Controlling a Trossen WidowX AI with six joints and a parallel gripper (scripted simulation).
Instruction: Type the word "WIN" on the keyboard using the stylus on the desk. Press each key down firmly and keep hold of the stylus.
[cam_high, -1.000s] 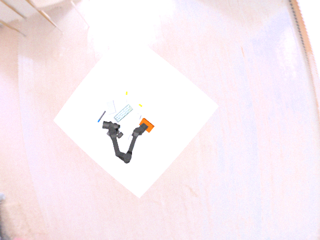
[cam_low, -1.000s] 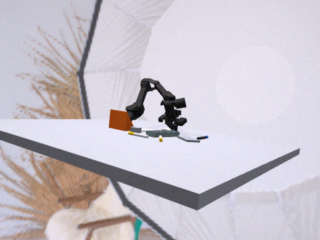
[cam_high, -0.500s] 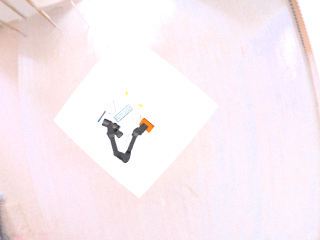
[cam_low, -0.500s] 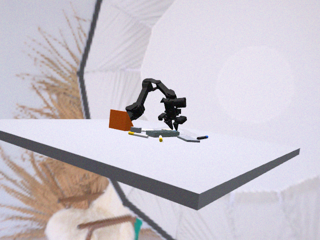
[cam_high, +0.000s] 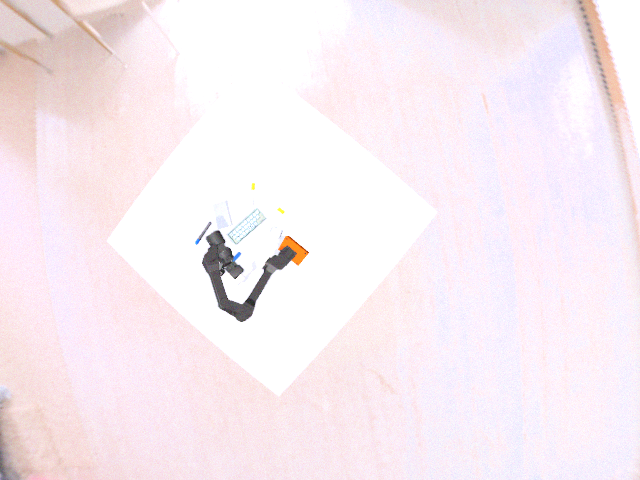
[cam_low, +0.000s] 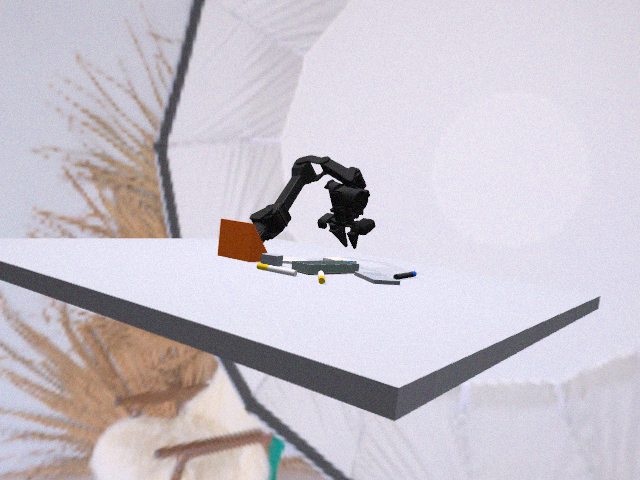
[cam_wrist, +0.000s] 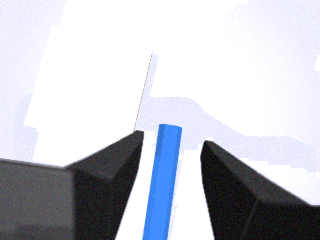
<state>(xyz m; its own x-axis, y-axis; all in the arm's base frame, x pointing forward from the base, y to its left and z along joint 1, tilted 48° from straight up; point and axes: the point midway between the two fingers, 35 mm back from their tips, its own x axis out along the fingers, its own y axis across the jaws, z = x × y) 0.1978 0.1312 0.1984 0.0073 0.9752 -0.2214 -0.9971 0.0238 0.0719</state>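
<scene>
The blue stylus lies 7 cm to the right of my gripper tip and 5 cm below it. Also, from my gripper tip: flat grey block 20 cm ahead, 16 cm to the right, 5 cm below; then W key 24 cm to the right, 5 cm below, 3 cm ahead.
</scene>
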